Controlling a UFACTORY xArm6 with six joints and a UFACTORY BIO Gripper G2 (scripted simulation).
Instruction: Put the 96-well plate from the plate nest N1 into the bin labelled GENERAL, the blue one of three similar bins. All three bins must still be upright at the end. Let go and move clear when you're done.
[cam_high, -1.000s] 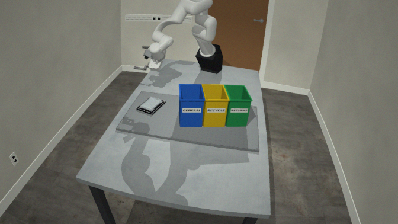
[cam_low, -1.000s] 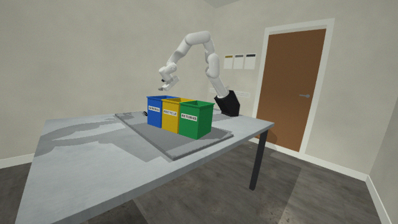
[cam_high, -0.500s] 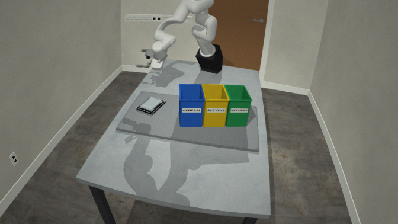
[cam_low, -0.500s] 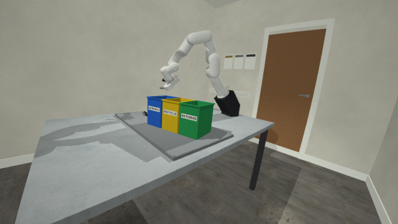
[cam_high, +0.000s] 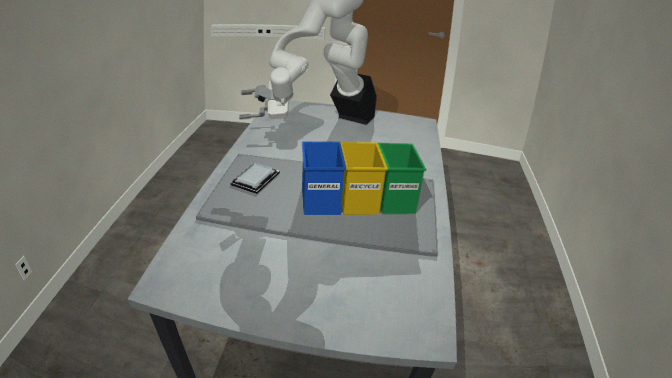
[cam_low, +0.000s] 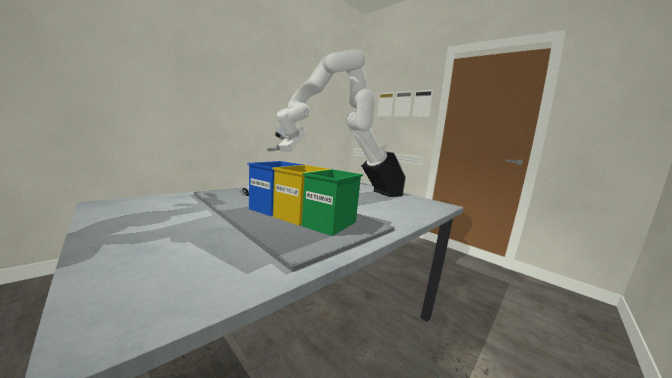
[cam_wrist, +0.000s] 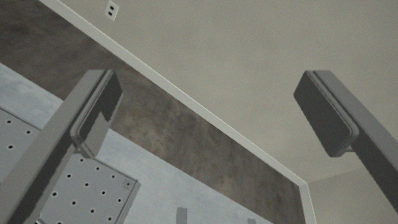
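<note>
Right now my hand is 12 cm short of the clear 96-well plate, 10 cm to the right of it and 23 cm above it. Also, from my hand: black plate nest N1: 12 cm ahead, 10 cm to the left, 24 cm below; yellow recycle bin: 11 cm ahead, 49 cm to the left, 15 cm below; blue general bin: 16 cm ahead, 37 cm to the left, 15 cm below.
</note>
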